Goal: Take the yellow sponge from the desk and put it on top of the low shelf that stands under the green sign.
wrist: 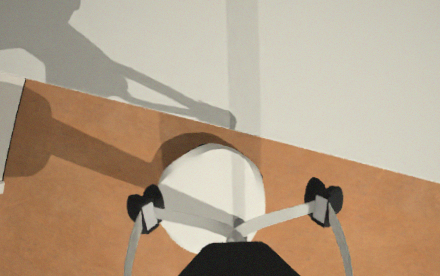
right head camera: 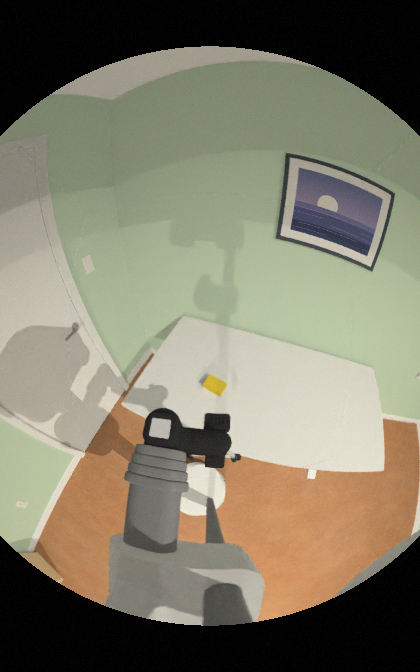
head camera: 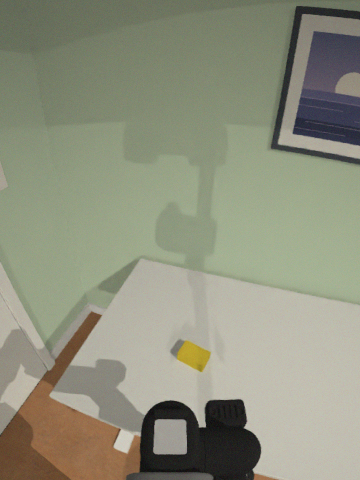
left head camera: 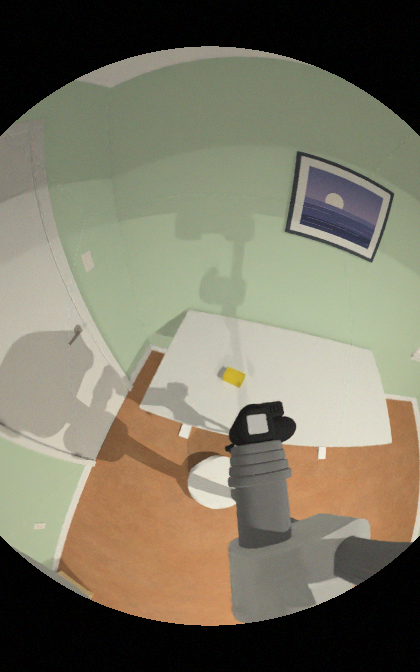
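Where they show: gripper, fingertip midpoint: (wrist: pixel 233 197); robot's base, origin of the base link: (wrist: pixel 213 192).
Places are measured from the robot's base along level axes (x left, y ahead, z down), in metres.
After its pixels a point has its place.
The yellow sponge (head camera: pixel 193 356) {x -0.080, y 0.535, z -0.738 m} (left head camera: pixel 233 377) (right head camera: pixel 214 385) lies on the left part of the white desk (head camera: pixel 290 380) {x -0.422, y 0.452, z -0.693 m} (left head camera: pixel 320 390) (right head camera: pixel 320 410) (wrist: pixel 350 75) {x -0.280, y 0.316, z -0.693 m}. The sponge does not show in the wrist view. My gripper (wrist: pixel 233 197) {x -0.087, y 0.172, z -0.846 m} is open and empty, with its two fingertips wide apart. In the wrist view the desk's front edge runs beyond the fingertips, with floor and a white round disc below them. In the head views the black wrist hides most of the fingers, near the desk's front edge. The low shelf and the green sign do not show.
A pale door (left head camera: pixel 25 280) (right head camera: pixel 22 280) stands to the left of the desk. A framed picture (head camera: pixel 325 85) {x -0.477, y 0.940, z -1.561 m} (left head camera: pixel 340 205) (right head camera: pixel 335 212) hangs on the green wall behind it. The white round disc (left head camera: pixel 210 470) (right head camera: pixel 205 487) (wrist: pixel 210 170) {x -0.009, y 0.119, z -0.187 m} is under the arm. A tan object (left head camera: pixel 75 584) (right head camera: pixel 42 565) shows at lower left.
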